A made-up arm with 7 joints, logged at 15 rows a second.
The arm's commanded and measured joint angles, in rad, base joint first. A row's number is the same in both.
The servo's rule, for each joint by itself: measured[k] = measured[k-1] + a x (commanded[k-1-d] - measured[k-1]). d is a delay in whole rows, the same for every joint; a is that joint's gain. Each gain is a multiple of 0.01, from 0.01 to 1. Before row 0 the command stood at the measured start. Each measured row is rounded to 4 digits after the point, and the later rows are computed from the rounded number. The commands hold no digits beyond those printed.
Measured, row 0:
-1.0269, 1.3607, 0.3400, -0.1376, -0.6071, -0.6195, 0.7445
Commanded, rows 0 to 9:
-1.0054, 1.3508, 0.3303, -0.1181, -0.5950, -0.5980, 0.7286
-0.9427, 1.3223, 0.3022, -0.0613, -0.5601, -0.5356, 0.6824
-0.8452, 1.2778, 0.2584, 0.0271, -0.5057, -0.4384, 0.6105
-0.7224, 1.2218, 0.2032, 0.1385, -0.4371, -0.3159, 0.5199
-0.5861, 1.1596, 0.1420, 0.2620, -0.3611, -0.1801, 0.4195
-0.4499, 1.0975, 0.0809, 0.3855, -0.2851, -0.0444, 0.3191
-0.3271, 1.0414, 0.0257, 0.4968, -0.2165, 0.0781, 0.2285
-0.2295, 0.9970, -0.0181, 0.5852, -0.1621, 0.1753, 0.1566
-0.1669, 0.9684, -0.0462, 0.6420, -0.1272, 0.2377, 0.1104
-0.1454, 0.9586, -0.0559, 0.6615, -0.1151, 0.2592, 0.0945
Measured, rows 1 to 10:
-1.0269, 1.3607, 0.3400, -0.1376, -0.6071, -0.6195, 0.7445
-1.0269, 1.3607, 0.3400, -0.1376, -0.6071, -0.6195, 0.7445
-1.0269, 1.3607, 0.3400, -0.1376, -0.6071, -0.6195, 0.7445
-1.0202, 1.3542, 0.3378, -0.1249, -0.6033, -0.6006, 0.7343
-0.9962, 1.3331, 0.3296, -0.0836, -0.5899, -0.5434, 0.7011
-0.9494, 1.2966, 0.3132, -0.0116, -0.5638, -0.4510, 0.6431
-0.8790, 1.2472, 0.2879, 0.0860, -0.5245, -0.3321, 0.5643
-0.7882, 1.1894, 0.2543, 0.2004, -0.4738, -0.1983, 0.4716
-0.6833, 1.1287, 0.2144, 0.3207, -0.4153, -0.0629, 0.3740
-0.5729, 1.0711, 0.1710, 0.4352, -0.3537, 0.0612, 0.2809
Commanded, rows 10 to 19:
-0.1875, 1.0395, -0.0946, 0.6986, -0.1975, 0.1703, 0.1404
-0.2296, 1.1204, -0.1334, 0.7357, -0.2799, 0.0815, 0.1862
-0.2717, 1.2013, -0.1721, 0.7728, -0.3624, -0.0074, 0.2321
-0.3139, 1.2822, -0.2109, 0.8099, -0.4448, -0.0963, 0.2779
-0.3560, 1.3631, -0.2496, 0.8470, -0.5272, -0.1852, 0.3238
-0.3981, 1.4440, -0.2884, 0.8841, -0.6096, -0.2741, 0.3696
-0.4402, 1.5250, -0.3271, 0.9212, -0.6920, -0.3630, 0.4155
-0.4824, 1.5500, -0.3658, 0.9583, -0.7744, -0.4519, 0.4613
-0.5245, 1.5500, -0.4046, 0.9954, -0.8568, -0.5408, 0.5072
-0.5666, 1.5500, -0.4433, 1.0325, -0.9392, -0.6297, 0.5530
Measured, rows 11 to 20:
-0.4664, 1.0222, 0.1275, 0.5327, -0.2943, 0.1616, 0.2013
-0.3736, 0.9867, 0.0875, 0.6037, -0.2425, 0.2286, 0.1431
-0.3029, 0.9682, 0.0545, 0.6413, -0.2030, 0.2555, 0.1120
-0.2671, 1.0153, 0.0202, 0.6785, -0.2013, 0.1805, 0.1302
-0.2555, 1.0847, -0.0151, 0.7157, -0.2257, 0.0934, 0.1660
-0.2605, 1.1617, -0.0512, 0.7528, -0.2681, 0.0047, 0.2083
-0.2771, 1.2412, -0.0879, 0.7899, -0.3229, -0.0842, 0.2528
-0.3016, 1.3217, -0.1251, 0.8270, -0.3862, -0.1731, 0.2982
-0.3315, 1.4024, -0.1627, 0.8641, -0.4555, -0.2620, 0.3439
-0.3652, 1.4833, -0.2005, 0.9012, -0.5288, -0.3509, 0.3897

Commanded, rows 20 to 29:
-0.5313, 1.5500, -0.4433, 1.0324, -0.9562, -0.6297, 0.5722
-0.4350, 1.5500, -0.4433, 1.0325, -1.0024, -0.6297, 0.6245
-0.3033, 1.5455, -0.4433, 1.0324, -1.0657, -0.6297, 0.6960
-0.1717, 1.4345, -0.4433, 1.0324, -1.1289, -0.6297, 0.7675
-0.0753, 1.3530, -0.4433, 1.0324, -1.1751, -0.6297, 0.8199
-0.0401, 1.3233, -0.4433, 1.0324, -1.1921, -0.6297, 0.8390
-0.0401, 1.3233, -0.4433, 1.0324, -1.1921, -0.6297, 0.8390
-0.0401, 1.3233, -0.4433, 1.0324, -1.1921, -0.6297, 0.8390
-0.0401, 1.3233, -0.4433, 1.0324, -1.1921, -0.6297, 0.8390
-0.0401, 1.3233, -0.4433, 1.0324, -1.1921, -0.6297, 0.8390
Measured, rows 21 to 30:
-0.4015, 1.5273, -0.2385, 0.9383, -0.6049, -0.4398, 0.4355
-0.4396, 1.5423, -0.2767, 0.9754, -0.6830, -0.5287, 0.4814
-0.4790, 1.5474, -0.3150, 1.0125, -0.7624, -0.6176, 0.5272
-0.4952, 1.5491, -0.3445, 1.0254, -0.8225, -0.6282, 0.5560
-0.4765, 1.5497, -0.3672, 1.0300, -0.8783, -0.6295, 0.5998
-0.4228, 1.5469, -0.3847, 1.0316, -0.9364, -0.6297, 0.6614
-0.3450, 1.4727, -0.3982, 1.0321, -0.9961, -0.6297, 0.7293
-0.2614, 1.3937, -0.4086, 1.0323, -1.0516, -0.6297, 0.7873
-0.1928, 1.3472, -0.4166, 1.0324, -1.0952, -0.6297, 0.8204
-0.1455, 1.3314, -0.4227, 1.0324, -1.1252, -0.6297, 0.8323

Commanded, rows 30 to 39:
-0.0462, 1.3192, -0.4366, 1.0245, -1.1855, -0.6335, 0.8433
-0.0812, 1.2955, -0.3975, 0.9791, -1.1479, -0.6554, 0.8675
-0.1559, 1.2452, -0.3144, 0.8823, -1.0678, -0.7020, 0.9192
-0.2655, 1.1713, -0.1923, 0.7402, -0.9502, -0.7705, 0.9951
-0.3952, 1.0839, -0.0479, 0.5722, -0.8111, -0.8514, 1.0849
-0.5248, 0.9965, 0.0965, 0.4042, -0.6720, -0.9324, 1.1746
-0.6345, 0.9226, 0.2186, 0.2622, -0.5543, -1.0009, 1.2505
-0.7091, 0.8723, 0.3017, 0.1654, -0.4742, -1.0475, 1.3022
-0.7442, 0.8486, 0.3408, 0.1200, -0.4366, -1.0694, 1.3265
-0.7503, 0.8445, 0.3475, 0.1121, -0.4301, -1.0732, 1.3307
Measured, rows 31 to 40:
-0.1128, 1.3261, -0.4274, 1.0324, -1.1459, -0.6297, 0.8366
-0.0903, 1.3243, -0.4311, 1.0324, -1.1602, -0.6297, 0.8381
-0.0747, 1.3236, -0.4339, 1.0324, -1.1701, -0.6297, 0.8387
-0.0659, 1.3207, -0.4345, 1.0273, -1.1749, -0.6330, 0.8416
-0.0706, 1.3041, -0.4260, 0.9960, -1.1665, -0.6527, 0.8582
-0.0970, 1.2652, -0.4003, 0.9221, -1.1359, -0.6961, 0.8972
-0.1492, 1.2032, -0.3525, 0.8039, -1.0783, -0.7616, 0.9599
-0.2255, 1.1245, -0.2824, 0.6533, -0.9955, -0.8406, 1.0399
-0.3183, 1.0400, -0.1953, 0.4914, -0.8952, -0.9214, 1.1261
-0.4163, 0.9625, -0.1001, 0.3424, -0.7895, -0.9914, 1.2057

